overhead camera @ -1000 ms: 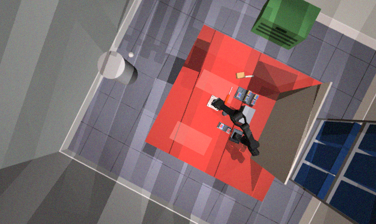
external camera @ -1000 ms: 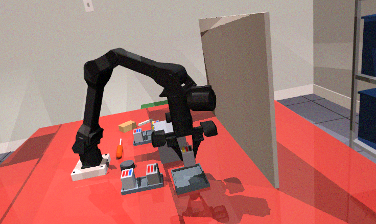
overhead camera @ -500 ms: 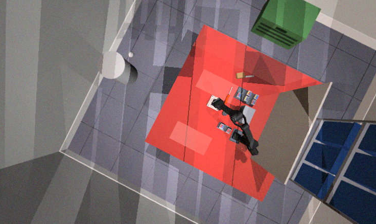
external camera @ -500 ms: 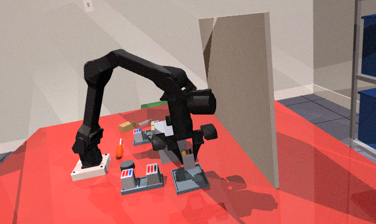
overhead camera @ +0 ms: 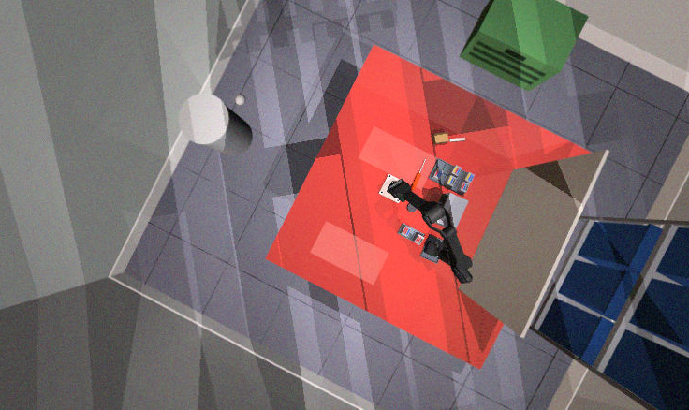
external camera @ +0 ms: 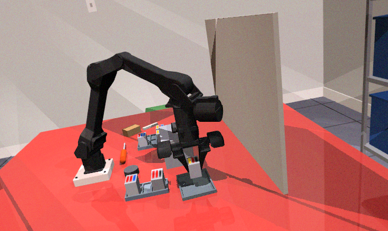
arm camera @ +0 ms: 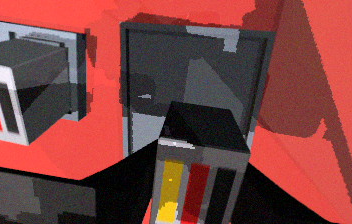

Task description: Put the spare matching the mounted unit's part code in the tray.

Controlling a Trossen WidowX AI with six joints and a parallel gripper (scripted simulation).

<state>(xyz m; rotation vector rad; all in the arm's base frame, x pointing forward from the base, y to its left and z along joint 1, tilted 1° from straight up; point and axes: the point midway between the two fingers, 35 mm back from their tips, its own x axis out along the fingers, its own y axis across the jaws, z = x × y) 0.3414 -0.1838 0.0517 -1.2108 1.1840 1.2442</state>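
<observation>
My gripper tip is 15 cm past the holder, 4 cm above it and 2 cm to the right of it. From my gripper tip the other things lie so: tall beige panel (23 cm to the left, 20 cm ahead, 18 cm above); then mounted unit (22 cm to the left, 5 cm behind); then tan block (54 cm to the left, 26 cm behind, 3 cm below).
</observation>
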